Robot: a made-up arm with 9 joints. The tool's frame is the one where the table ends. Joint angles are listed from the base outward.
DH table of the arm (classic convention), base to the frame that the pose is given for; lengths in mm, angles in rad. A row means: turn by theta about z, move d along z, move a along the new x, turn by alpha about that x. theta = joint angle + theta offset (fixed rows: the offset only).
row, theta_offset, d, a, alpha
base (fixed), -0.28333, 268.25, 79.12, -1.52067
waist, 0, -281.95, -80.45, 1.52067
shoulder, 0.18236, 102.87, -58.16, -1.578
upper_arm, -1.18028, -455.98, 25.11, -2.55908
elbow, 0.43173, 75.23, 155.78, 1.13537
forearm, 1.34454, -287.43, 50, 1.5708
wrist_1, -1.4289, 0, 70.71, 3.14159
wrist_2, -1.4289, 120, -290, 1.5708
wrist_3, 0, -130, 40, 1.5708
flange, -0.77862, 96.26, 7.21, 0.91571
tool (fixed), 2.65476, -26.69, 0, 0
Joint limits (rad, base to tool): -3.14..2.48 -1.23..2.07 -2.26..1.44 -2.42..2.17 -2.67..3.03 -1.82..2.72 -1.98..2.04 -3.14..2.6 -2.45..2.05
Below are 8 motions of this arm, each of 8 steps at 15 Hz.
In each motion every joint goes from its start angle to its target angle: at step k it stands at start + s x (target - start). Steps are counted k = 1, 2, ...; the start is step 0. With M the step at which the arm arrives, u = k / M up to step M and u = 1 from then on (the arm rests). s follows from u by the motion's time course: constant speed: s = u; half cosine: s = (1 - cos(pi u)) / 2; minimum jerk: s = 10 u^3 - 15 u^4 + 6 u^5.
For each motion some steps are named. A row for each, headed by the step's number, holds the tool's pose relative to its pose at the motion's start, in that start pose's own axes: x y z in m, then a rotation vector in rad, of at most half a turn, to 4 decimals.
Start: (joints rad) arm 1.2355 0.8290 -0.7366 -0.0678 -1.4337 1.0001 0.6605 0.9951 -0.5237
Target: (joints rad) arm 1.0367 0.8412 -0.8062 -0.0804 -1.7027 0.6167 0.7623 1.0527 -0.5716
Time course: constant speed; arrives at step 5
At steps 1, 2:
1: 0.0148 0.0077 -0.0101 -0.0952 -0.0364 -0.1114
2: 0.0322 0.0127 -0.0219 -0.1863 -0.0814 -0.2235

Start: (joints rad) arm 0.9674 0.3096 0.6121 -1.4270 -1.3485 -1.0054 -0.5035 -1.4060 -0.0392
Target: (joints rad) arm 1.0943 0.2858 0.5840 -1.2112 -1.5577 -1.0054 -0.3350 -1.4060 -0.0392
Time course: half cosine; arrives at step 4
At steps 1, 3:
1: 0.0207 0.0043 0.0058 -0.0013 0.0504 0.0129
3: 0.1186 0.0229 0.0199 0.0024 0.2895 0.0789

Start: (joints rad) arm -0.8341 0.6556 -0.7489 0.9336 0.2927 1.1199 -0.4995 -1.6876 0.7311
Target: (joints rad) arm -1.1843 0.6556 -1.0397 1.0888 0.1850 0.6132 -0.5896 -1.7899 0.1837
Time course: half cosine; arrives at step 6
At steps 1, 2, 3, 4, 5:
1: 0.0117 0.0169 0.0054 -0.0326 0.0419 0.0011
2: 0.0445 0.0656 0.0166 -0.1270 0.1582 -0.0019
3: 0.0908 0.1372 0.0226 -0.2678 0.3204 -0.0208
4: 0.1384 0.2117 0.0160 -0.4195 0.4853 -0.0575
5: 0.1737 0.2663 0.0027 -0.5358 0.6069 -0.0960

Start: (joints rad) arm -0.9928 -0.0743 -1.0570 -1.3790 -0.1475 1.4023 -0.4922 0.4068 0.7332
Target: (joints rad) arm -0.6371 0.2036 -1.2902 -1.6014 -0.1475 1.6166 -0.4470 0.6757 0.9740
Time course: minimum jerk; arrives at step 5
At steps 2, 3, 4, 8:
2: -0.0821 -0.0280 0.1085 0.1956 -0.1644 0.0483
3: -0.1873 -0.0776 0.2116 0.4139 -0.3526 0.0988
4: -0.2669 -0.1224 0.2692 0.5652 -0.4849 0.1314
8: -0.2851 -0.1333 0.2801 0.5985 -0.5142 0.1384

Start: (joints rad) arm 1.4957 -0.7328 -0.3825 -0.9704 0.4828 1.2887 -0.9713 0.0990 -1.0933
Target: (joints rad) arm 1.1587 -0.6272 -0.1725 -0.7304 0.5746 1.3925 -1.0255 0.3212 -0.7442
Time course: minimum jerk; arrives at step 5
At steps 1, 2, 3, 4, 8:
1: -0.0130 0.0045 -0.0187 0.0066 -0.0363 0.0229
2: -0.0651 0.0204 -0.1049 0.0321 -0.1946 0.1332
3: -0.1214 0.0304 -0.2301 0.0580 -0.4028 0.3091
4: -0.1494 0.0292 -0.3196 0.0703 -0.5383 0.4478
8: -0.1544 0.0280 -0.3394 0.0725 -0.5670 0.4803

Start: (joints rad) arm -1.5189 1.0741 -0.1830 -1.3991 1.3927 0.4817 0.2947 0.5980 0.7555
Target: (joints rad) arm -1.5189 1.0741 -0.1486 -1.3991 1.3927 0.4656 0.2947 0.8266 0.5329
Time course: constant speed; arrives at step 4
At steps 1, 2, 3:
1: -0.0014 -0.0004 -0.0031 -0.0061 0.0173 -0.0867
2: -0.0028 -0.0003 -0.0063 -0.0099 0.0357 -0.1733
3: -0.0042 0.0002 -0.0096 -0.0115 0.0553 -0.2596

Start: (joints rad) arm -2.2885 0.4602 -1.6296 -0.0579 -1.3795 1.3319 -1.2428 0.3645 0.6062
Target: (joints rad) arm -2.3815 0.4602 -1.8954 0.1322 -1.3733 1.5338 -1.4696 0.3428 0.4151
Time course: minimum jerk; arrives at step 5
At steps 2, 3, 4, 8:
2: 0.0003 -0.0299 -0.0462 -0.0381 0.0866 -0.0224
3: -0.0098 -0.0683 -0.0945 -0.0801 0.1909 -0.0462
4: -0.0234 -0.0976 -0.1246 -0.1084 0.2680 -0.0620
8: -0.0271 -0.1043 -0.1307 -0.1145 0.2855 -0.0655

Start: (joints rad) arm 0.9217 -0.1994 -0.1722 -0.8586 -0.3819 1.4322 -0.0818 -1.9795 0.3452
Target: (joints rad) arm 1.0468 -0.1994 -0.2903 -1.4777 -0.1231 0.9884 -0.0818 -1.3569 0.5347
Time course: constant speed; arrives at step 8
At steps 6, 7, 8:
6: -0.2318 -0.0033 -0.2241 0.6436 -0.3862 -0.4323
7: -0.2622 0.0060 -0.2697 0.7535 -0.4573 -0.5014
8: -0.2891 0.0181 -0.3169 0.8646 -0.5289 -0.5693

